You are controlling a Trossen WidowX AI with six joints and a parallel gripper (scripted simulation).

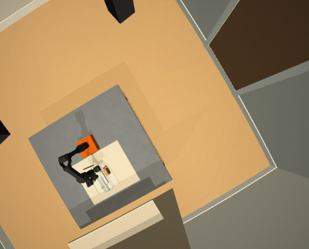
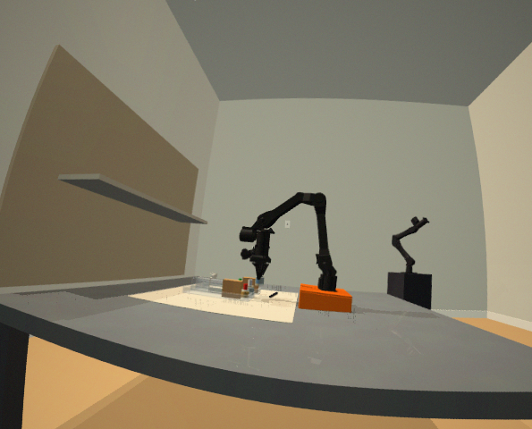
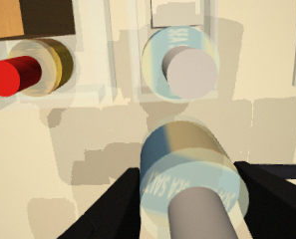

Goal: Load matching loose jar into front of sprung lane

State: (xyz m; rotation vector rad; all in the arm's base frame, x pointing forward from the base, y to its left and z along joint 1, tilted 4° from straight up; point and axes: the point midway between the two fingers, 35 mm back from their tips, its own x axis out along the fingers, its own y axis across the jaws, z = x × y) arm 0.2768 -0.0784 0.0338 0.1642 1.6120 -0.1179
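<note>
The thin black strip is 10 cm to the right of my gripper tip, 7 cm below it and 7 cm behind it. The rest, counted from my gripper tip: grey shelf 55 cm ahead, 29 cm above, 7 cm to the right.
</note>
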